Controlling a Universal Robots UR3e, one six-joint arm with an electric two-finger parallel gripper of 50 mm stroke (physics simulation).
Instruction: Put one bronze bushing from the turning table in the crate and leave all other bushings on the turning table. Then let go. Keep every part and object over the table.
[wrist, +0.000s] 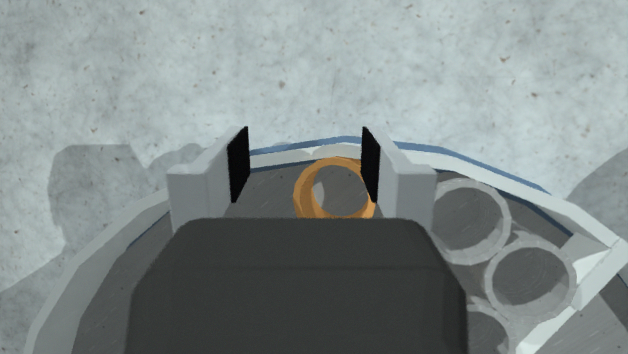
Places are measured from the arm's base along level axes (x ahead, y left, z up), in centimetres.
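Pixels of known places: gripper, fingertip midpoint: (305, 150).
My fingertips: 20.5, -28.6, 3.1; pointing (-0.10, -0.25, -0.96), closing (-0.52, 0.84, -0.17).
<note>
Behind a point stands the place of what it marks, as x, y, z.
A bronze bushing (303, 195) @(22.6, -27.7, 1.7) stands upright, its round opening facing up, on the grey turning table (100, 315) @(37.7, -35.2, -1.2) near the far rim. My gripper (305, 150) @(20.5, -28.6, 3.1) is open and empty. In this view the bushing shows between the fingers, much nearer the right finger, whose black pad overlaps its right edge. There is a wide gap to the left finger. The dark gripper body hides the bushing's near edge and much of the turning table. Several grey bushings, one of them (506, 220) @(18.4, -19.6, 2.6) just right of the right finger, stand close together on the turning table. The crate does not show.
A pale raised rim (52, 295) @(35.6, -37.0, 1.9) with blue on its outer side runs around the turning table. A pale straight bar (595, 275) @(18.4, -14.8, 2.1) slants in from the rim at the right, beside the grey bushings. A speckled light table top (300, 65) @(16.9, -33.3, -6.5) lies beyond the rim.
</note>
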